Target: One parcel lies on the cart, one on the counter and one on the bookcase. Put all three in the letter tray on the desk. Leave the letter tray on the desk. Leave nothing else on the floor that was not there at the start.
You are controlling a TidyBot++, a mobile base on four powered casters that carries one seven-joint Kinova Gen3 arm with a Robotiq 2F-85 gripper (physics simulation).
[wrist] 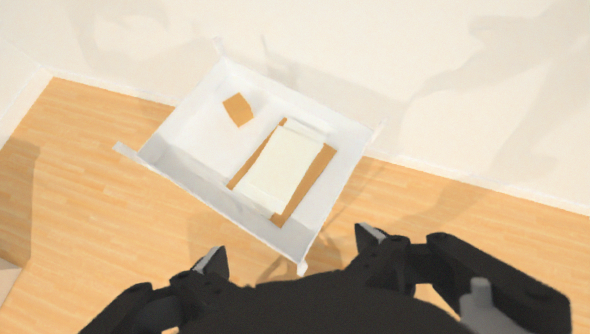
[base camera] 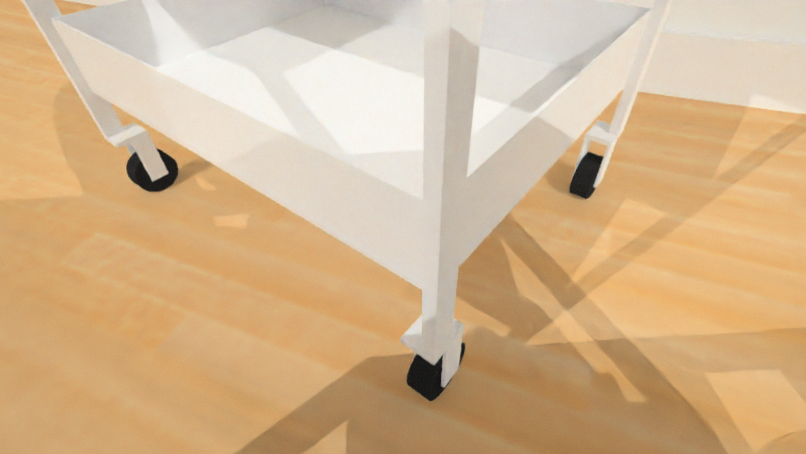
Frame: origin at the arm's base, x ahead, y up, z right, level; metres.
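Seen in the pictures: gripper, fingertip midpoint: (wrist: pixel 292 248).
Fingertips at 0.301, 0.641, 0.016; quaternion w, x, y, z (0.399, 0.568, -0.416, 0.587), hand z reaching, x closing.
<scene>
A point is followed by its place in that frame, as x, y, z.
The white cart (base camera: pixel 253 157) {0.370, -0.232, -0.095} (wrist: pixel 200 132) {0.625, 0.266, -0.171} stands near the wall; its top tray shows in the wrist view, its lower shelf in the base view. A small orange-brown box (wrist: pixel 238 110) {0.631, 0.322, -0.057}, which looks like the parcel, lies in the top tray towards the upper left corner. My gripper (wrist: pixel 292 248) {0.301, 0.641, 0.016} is open, with nothing between its fingers. Its fingertips show below the near edge of the cart's top tray, apart from the box. The counter, the bookcase, the desk and the letter tray cannot be made out in these views.
A cream-white flat stack (wrist: pixel 282 167) {0.479, 0.290, 0.021} lies on a brown sheet or board (wrist: pixel 306 187) {0.425, 0.276, 0.067} in the cart's top tray, beside the small box. The cart's near caster (base camera: pixel 431 377) {0.261, -0.355, 0.018} stands close in front of the base. A pale wall (wrist: pixel 450 135) {0.589, -0.030, 0.710} runs behind the cart. A beige edge (wrist: pixel 7 282) {0.388, -0.363, -1.416} shows at the left.
</scene>
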